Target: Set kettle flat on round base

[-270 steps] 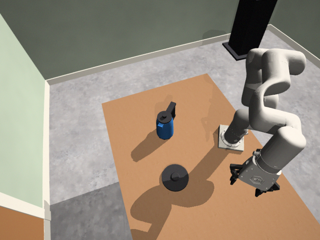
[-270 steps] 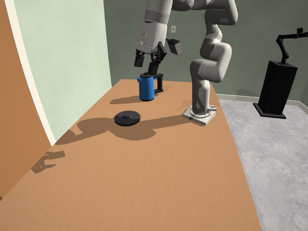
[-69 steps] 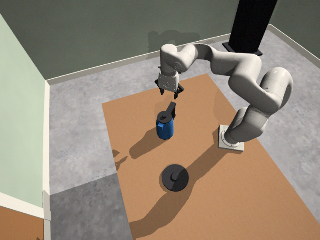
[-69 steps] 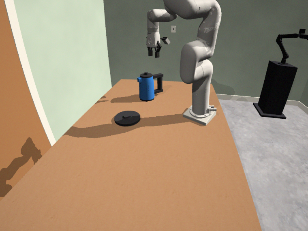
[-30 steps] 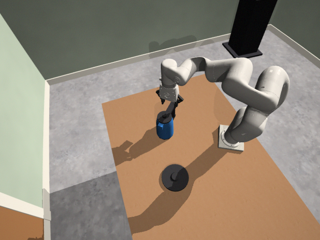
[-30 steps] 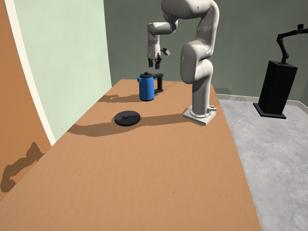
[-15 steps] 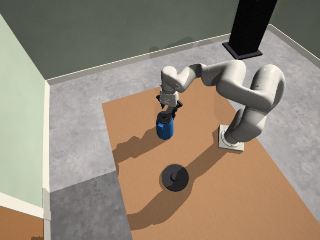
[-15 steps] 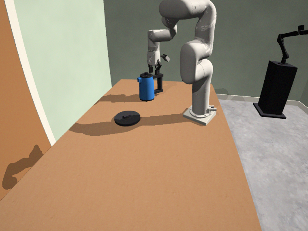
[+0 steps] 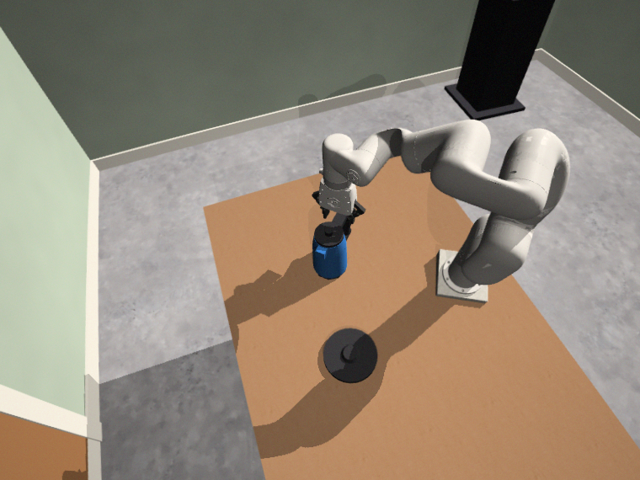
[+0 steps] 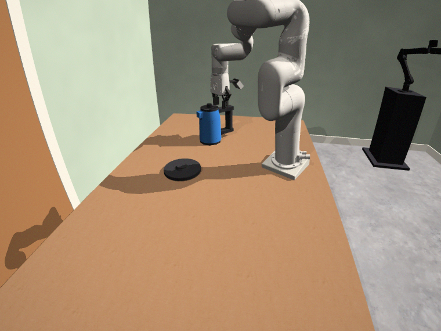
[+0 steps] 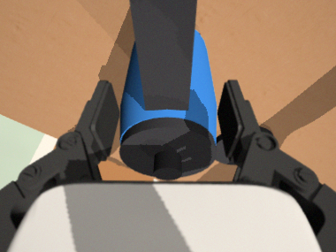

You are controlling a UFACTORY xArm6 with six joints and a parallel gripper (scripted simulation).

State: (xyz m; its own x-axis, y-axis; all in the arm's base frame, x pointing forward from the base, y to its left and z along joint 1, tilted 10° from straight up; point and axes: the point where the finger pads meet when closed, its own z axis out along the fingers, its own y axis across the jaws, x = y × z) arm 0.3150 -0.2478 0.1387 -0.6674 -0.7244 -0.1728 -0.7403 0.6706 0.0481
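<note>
My hand is 20 mm short of the blue kettle, 20 mm to the right of it and 90 mm above it. The rest, counted from my hand: round black base: 80 mm ahead, 340 mm to the left, 170 mm below.
</note>
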